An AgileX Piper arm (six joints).
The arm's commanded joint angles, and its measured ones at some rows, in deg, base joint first. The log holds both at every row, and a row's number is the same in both.
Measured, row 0: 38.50, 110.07, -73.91, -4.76, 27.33, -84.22
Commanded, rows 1 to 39: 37.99, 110.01, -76.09, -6.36, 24.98, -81.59; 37.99, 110.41, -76.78, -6.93, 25.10, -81.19; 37.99, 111.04, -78.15, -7.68, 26.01, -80.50; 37.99, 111.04, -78.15, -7.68, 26.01, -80.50; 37.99, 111.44, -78.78, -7.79, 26.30, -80.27; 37.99, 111.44, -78.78, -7.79, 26.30, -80.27; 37.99, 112.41, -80.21, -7.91, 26.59, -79.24; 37.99, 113.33, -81.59, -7.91, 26.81, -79.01; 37.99, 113.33, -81.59, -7.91, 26.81, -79.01; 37.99, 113.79, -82.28, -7.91, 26.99, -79.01; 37.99, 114.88, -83.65, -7.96, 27.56, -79.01; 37.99, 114.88, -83.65, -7.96, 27.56, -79.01; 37.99, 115.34, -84.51, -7.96, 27.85, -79.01; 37.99, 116.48, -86.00, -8.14, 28.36, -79.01; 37.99, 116.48, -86.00, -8.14, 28.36, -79.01; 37.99, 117.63, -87.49, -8.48, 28.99, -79.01; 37.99, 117.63, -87.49, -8.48, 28.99, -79.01; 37.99, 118.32, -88.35, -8.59, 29.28, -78.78; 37.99, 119.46, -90.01, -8.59, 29.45, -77.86; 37.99, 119.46, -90.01, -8.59, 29.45, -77.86; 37.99, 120.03, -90.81, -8.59, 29.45, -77.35; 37.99, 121.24, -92.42, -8.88, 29.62, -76.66; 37.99, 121.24, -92.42, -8.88, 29.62, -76.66; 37.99, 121.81, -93.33, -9.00, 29.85, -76.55; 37.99, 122.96, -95.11, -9.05, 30.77, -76.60; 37.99, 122.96, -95.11, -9.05, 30.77, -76.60; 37.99, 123.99, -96.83, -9.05, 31.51, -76.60; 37.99, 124.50, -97.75, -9.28, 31.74, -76.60; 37.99, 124.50, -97.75, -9.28, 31.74, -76.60; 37.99, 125.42, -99.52, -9.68, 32.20, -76.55; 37.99, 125.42, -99.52, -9.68, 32.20, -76.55; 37.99, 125.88, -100.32, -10.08, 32.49, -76.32; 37.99, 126.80, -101.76, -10.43, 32.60, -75.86; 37.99, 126.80, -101.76, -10.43, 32.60, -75.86; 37.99, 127.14, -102.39, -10.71, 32.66, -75.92; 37.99, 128.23, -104.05, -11.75, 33.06, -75.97; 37.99, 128.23, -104.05, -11.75, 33.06, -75.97; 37.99, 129.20, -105.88, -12.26, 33.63, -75.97; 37.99, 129.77, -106.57, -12.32, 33.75, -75.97
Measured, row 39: 38.22, 129.32, -103.88, -10.83, 35.98, -76.49
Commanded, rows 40 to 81: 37.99, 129.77, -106.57, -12.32, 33.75, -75.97; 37.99, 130.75, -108.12, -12.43, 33.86, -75.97; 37.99, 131.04, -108.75, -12.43, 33.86, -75.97; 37.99, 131.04, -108.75, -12.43, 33.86, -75.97; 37.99, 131.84, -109.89, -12.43, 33.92, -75.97; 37.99, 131.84, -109.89, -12.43, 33.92, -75.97; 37.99, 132.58, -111.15, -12.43, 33.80, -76.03; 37.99, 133.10, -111.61, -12.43, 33.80, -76.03; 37.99, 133.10, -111.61, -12.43, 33.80, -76.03; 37.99, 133.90, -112.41, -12.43, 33.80, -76.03; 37.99, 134.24, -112.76, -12.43, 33.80, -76.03; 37.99, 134.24, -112.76, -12.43, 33.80, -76.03; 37.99, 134.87, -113.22, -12.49, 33.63, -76.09; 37.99, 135.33, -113.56, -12.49, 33.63, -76.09; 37.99, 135.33, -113.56, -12.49, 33.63, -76.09; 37.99, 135.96, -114.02, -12.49, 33.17, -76.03; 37.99, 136.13, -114.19, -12.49, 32.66, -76.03; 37.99, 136.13, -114.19, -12.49, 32.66, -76.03; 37.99, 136.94, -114.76, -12.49, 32.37, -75.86; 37.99, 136.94, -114.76, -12.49, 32.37, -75.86; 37.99, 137.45, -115.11, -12.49, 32.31, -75.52; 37.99, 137.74, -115.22, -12.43, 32.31, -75.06; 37.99, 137.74, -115.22, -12.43, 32.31, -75.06; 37.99, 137.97, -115.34, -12.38, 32.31, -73.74; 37.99, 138.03, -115.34, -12.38, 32.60, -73.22; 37.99, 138.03, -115.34, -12.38, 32.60, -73.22; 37.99, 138.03, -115.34, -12.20, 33.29, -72.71; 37.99, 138.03, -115.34, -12.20, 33.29, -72.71; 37.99, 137.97, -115.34, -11.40, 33.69, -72.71; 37.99, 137.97, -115.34, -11.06, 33.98, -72.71; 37.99, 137.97, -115.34, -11.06, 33.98, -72.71; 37.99, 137.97, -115.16, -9.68, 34.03, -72.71; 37.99, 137.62, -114.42, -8.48, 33.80, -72.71; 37.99, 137.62, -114.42, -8.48, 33.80, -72.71; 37.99, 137.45, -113.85, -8.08, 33.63, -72.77; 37.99, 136.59, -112.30, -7.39, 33.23, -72.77; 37.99, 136.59, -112.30, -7.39, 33.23, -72.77; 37.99, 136.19, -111.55, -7.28, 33.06, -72.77; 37.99, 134.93, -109.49, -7.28, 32.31, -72.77; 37.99, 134.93, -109.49, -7.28, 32.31, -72.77; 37.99, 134.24, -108.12, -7.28, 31.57, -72.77; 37.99, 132.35, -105.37, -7.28, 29.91, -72.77
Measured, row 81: 37.99, 135.22, -108.29, -7.68, 31.40, -73.22
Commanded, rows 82 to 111: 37.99, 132.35, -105.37, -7.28, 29.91, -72.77; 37.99, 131.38, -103.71, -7.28, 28.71, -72.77; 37.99, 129.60, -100.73, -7.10, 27.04, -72.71; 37.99, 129.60, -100.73, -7.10, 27.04, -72.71; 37.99, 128.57, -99.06, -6.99, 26.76, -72.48; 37.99, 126.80, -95.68, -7.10, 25.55, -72.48; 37.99, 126.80, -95.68, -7.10, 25.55, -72.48; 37.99, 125.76, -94.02, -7.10, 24.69, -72.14; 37.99, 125.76, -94.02, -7.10, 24.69, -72.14; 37.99, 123.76, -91.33, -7.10, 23.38, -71.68; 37.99, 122.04, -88.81, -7.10, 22.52, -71.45; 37.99, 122.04, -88.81, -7.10, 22.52, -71.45; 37.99, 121.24, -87.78, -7.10, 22.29, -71.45; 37.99, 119.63, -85.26, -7.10, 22.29, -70.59; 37.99, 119.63, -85.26, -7.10, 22.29, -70.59; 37.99, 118.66, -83.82, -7.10, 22.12, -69.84; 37.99, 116.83, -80.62, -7.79, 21.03, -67.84; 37.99, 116.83, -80.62, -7.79, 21.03, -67.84; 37.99, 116.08, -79.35, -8.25, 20.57, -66.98; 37.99, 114.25, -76.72, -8.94, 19.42, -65.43; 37.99, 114.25, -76.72, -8.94, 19.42, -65.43; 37.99, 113.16, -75.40, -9.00, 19.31, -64.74; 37.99, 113.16, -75.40, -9.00, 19.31, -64.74; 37.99, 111.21, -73.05, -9.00, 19.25, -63.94; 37.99, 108.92, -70.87, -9.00, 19.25, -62.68; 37.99, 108.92, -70.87, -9.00, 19.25, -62.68; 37.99, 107.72, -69.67, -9.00, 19.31, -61.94; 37.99, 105.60, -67.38, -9.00, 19.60, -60.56; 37.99, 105.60, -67.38, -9.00, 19.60, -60.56; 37.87, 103.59, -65.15, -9.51, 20.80, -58.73
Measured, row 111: 37.99, 106.40, -67.84, -8.82, 19.48, -61.36
